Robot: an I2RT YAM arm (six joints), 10 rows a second.
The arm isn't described. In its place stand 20 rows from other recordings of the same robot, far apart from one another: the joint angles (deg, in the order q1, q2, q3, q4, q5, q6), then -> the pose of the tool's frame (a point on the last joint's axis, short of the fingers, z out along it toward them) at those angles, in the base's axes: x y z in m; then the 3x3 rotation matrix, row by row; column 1 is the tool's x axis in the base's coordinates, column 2 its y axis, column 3 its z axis.
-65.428 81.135 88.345 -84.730 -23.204 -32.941 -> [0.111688 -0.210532 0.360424], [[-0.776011 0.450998 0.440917], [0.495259 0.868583 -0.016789], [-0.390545 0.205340 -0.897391]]
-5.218 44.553 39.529 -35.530 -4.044 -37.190 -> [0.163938 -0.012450 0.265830], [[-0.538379 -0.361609 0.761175], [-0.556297 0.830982 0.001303], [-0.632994 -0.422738 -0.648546]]
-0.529 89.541 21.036 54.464 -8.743 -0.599 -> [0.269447 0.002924 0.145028], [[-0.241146 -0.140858 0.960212], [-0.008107 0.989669 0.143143], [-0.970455 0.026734 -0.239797]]
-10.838 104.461 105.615 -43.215 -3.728 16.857 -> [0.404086 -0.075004 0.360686], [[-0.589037 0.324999 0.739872], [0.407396 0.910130 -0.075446], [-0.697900 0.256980 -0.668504]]
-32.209 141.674 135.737 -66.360 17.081 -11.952 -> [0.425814 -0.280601 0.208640], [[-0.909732 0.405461 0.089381], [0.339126 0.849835 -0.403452], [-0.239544 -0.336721 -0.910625]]
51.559 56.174 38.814 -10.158 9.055 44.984 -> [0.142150 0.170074 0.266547], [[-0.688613 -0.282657 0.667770], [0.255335 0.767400 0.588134], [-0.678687 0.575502 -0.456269]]
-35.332 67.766 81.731 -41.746 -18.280 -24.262 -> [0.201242 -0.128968 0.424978], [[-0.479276 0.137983 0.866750], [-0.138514 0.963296 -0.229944], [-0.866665 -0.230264 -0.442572]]
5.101 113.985 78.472 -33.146 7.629 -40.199 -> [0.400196 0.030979 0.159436], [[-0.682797 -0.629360 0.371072], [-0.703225 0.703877 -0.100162], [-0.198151 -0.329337 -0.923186]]
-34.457 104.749 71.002 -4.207 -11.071 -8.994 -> [0.342062 -0.226424 0.215589], [[-0.568174 0.345840 0.746708], [0.203801 0.938270 -0.279489], [-0.797273 -0.006619 -0.603583]]
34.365 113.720 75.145 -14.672 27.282 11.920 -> [0.354550 0.222680 0.164700], [[-0.703971 -0.132731 0.697716], [-0.259002 0.962707 -0.078182], [-0.661319 -0.235747 -0.712096]]
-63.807 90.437 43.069 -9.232 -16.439 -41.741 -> [0.137762 -0.257230 0.147596], [[-0.802158 0.345530 0.486982], [0.184047 0.918930 -0.348848], [-0.568039 -0.190204 -0.800721]]
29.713 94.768 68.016 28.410 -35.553 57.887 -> [0.329024 0.211605 0.322863], [[-0.755760 -0.503995 0.418110], [0.362116 0.210338 0.908091], [-0.545618 0.837703 0.023540]]
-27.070 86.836 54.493 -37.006 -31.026 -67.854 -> [0.258902 -0.111709 0.198928], [[-0.525383 -0.685776 0.503671], [-0.622857 0.713255 0.321429], [-0.579674 -0.144842 -0.801872]]
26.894 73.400 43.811 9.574 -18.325 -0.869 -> [0.252267 0.140500 0.260805], [[-0.294705 -0.697419 0.653266], [-0.165617 0.710558 0.683870], [-0.941127 0.093348 -0.324909]]
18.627 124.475 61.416 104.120 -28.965 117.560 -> [0.386057 0.148319 0.208976], [[-0.842496 -0.262430 0.470459], [0.534538 -0.515635 0.669619], [0.066858 0.815629 0.574699]]
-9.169 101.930 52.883 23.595 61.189 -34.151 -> [0.353173 -0.088602 0.186916], [[-0.832685 0.471758 0.289967], [-0.139638 0.327835 -0.934358], [-0.535852 -0.818516 -0.207108]]
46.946 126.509 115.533 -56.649 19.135 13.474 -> [0.329376 0.335453 0.238420], [[-0.754916 -0.441402 0.485041], [-0.485574 0.873325 0.039007], [-0.440817 -0.206076 -0.873621]]
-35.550 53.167 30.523 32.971 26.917 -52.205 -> [0.165538 -0.138104 0.304808], [[-0.606615 0.655028 0.450507], [-0.432525 0.203542 -0.878347], [-0.667039 -0.727674 0.159845]]
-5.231 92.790 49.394 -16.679 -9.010 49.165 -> [0.305783 -0.022396 0.157855], [[-0.555081 0.661002 0.504936], [0.801205 0.587999 0.111034], [-0.223509 0.466190 -0.855985]]
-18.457 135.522 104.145 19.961 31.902 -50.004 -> [0.516644 -0.192269 0.201502], [[-0.703008 0.344734 0.622043], [-0.451006 0.460182 -0.764740], [-0.549885 -0.818163 -0.168034]]
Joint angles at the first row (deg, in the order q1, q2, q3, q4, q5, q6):
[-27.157 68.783 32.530 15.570 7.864 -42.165]
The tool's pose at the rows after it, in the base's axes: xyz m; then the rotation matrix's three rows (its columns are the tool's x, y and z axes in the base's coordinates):
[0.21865 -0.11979 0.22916], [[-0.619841 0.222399 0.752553], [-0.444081 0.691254 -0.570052], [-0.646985 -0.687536 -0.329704]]
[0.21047 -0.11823 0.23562], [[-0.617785 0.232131 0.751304], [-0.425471 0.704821 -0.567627], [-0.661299 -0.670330 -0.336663]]
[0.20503 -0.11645 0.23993], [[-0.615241 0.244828 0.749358], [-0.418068 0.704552 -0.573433], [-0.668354 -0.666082 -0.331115]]
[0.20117 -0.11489 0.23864], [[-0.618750 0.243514 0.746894], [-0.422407 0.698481 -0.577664], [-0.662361 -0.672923 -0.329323]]
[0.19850 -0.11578 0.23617], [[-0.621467 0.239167 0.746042], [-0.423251 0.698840 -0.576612], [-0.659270 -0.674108 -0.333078]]
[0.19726 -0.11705 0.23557], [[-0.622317 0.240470 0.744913], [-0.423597 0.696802 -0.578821], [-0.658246 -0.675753 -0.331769]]
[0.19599 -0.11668 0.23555], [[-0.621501 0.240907 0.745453], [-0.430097 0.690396 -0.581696], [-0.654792 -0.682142 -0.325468]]
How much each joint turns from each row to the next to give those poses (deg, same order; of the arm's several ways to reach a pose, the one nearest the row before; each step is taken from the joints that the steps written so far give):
[-0.254 -3.425 -1.314 -0.939 1.320 -1.339]
[-0.670 -2.949 0.209 -3.546 -0.722 1.164]
[-0.220 -2.028 -0.092 -1.602 0.143 0.481]
[-0.081 -1.125 -0.859 -0.167 0.207 -0.495]
[-0.604 -0.367 -0.655 0.089 -0.599 -0.361]
[-0.474 -0.091 -0.220 0.224 -0.303 -0.236]
[-0.066 -0.404 -0.343 0.322 0.067 -0.456]

